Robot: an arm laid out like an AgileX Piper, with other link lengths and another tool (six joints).
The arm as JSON. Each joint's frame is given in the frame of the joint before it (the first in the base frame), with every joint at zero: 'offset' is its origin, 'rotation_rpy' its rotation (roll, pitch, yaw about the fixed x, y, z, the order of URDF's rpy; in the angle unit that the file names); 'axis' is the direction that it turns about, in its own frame. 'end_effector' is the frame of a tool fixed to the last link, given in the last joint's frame.
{
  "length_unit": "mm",
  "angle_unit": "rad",
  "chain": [
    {
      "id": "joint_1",
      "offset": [
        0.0,
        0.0,
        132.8
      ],
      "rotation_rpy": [
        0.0,
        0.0,
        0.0
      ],
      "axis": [
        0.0,
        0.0,
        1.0
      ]
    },
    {
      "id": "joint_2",
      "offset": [
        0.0,
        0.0,
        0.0
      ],
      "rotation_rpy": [
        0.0,
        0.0,
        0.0
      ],
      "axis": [
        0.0,
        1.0,
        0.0
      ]
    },
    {
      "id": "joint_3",
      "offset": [
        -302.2,
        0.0,
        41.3
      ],
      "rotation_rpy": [
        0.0,
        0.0,
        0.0
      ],
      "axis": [
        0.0,
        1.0,
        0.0
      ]
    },
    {
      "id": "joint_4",
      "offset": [
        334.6,
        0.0,
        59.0
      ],
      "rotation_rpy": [
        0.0,
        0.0,
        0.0
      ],
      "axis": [
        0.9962,
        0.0,
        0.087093
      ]
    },
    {
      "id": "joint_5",
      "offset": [
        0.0,
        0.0,
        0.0
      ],
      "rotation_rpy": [
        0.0,
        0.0,
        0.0
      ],
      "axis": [
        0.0,
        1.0,
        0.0
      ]
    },
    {
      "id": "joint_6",
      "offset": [
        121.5,
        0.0,
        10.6
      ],
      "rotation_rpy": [
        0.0,
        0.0,
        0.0
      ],
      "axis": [
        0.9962,
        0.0,
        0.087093
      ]
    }
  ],
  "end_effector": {
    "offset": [
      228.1,
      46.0,
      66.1
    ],
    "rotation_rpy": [
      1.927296,
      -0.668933,
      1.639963
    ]
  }
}
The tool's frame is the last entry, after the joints.
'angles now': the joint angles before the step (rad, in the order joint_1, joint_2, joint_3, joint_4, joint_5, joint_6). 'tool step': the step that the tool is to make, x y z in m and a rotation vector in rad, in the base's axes. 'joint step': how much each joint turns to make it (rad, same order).
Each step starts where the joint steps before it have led.
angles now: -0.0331 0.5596 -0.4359 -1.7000 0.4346 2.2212
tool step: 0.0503 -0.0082 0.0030 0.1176 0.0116 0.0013
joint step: 0.0003 0.2231 -0.1554 0.0024 -0.0025 0.1261
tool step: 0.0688 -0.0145 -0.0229 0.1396 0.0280 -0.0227
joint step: -0.0003 0.2781 -0.1790 -0.0005 0.0093 0.1555
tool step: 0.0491 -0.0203 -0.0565 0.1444 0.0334 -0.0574
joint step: 0.0001 0.2237 -0.1075 0.0006 0.0283 0.1700
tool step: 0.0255 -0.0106 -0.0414 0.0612 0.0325 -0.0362
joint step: -0.0001 0.1302 -0.0586 0.0012 0.0175 0.0763
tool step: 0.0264 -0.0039 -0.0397 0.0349 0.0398 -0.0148
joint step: -0.0002 0.1244 -0.0639 0.0000 0.0021 0.0414
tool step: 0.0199 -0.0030 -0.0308 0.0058 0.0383 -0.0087
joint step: 0.0001 0.0982 -0.0547 0.0000 0.0063 0.0091
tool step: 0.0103 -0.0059 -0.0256 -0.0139 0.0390 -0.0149
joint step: 0.0001 0.0724 -0.0345 0.0000 0.0203 -0.0067
